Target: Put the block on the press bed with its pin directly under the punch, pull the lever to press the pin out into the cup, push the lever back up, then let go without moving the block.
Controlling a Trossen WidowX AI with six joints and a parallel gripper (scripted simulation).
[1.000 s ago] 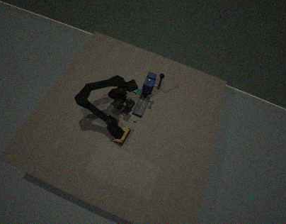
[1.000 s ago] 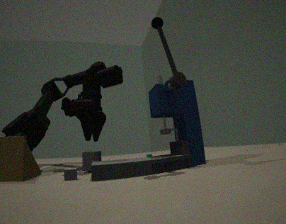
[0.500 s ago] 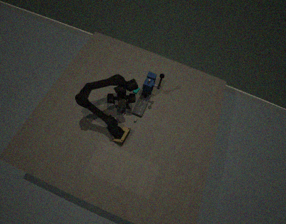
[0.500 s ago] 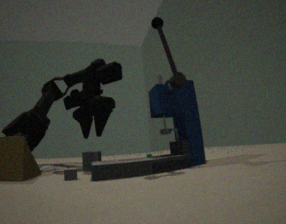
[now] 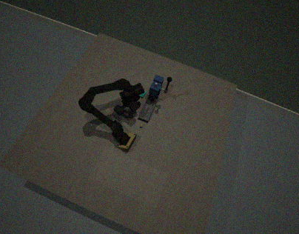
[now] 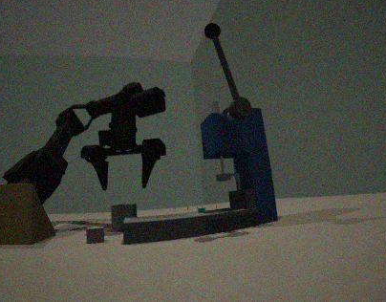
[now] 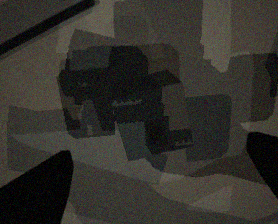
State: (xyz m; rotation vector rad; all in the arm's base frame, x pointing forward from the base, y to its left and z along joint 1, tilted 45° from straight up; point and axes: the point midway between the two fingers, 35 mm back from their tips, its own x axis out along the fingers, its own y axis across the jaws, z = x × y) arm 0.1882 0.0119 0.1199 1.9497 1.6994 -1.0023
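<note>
Now: the pale round pin 7 cm below my gripper tip and 1 cm to the left of it. The rest, counted from my gripper tip: teal block (21 cm ahead, 7 cm below, 2 cm to the right); dark lever (19 cm ahead, 19 cm above, 17 cm to the right); thin punch (19 cm ahead, 11 cm to the right, 7 cm above).
</note>
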